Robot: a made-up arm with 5 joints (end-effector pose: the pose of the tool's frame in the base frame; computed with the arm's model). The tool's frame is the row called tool. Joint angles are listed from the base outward.
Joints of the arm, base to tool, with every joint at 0 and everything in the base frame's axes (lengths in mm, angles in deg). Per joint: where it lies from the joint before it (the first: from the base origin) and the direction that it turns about. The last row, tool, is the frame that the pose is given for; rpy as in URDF.
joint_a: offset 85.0 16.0 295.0 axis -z
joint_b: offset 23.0 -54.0 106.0 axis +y
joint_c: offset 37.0 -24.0 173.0 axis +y
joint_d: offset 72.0 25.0 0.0 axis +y
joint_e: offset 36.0 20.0 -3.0 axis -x
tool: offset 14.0 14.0 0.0 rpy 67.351 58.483 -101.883
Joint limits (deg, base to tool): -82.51..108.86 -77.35..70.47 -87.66..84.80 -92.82..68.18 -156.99..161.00
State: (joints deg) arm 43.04 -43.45 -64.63 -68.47 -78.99
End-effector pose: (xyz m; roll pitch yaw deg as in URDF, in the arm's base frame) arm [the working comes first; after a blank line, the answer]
Working (the frame after each row of the table, in the pose's form):
after joint_a: 0.0850 0.0160 0.2950 0.00 0.00 -43.04
after joint_b: 0.0650 -0.0392 0.4010 0.00 -43.45 -43.04
after joint_c: -0.0188 0.0062 0.5520 180.00 -71.92 136.96
after joint_d: -0.0180 0.0397 0.6205 180.00 -3.45 136.96
after joint_e: -0.0305 0.0787 0.6256 -101.01 -3.45 136.96

-0.0395 0.0908 0.6128 87.58 -41.09 35.68
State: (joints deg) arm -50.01 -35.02 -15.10 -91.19 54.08
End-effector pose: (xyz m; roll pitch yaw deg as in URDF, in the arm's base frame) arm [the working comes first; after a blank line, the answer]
Working (the frame after each row of the table, in the pose's form):
after joint_a: 0.0850 0.0160 0.2950 0.00 0.00 50.01
after joint_b: 0.1412 -0.0011 0.4010 0.00 -35.02 50.01
after joint_c: 0.1152 -0.0694 0.5639 0.00 -50.12 50.01
after joint_d: 0.1257 -0.0179 0.6192 180.00 -38.69 -129.99
after joint_e: 0.0936 -0.0252 0.6440 125.92 -38.69 -129.99

0.0848 -0.0228 0.6616 -141.44 0.02 -32.08
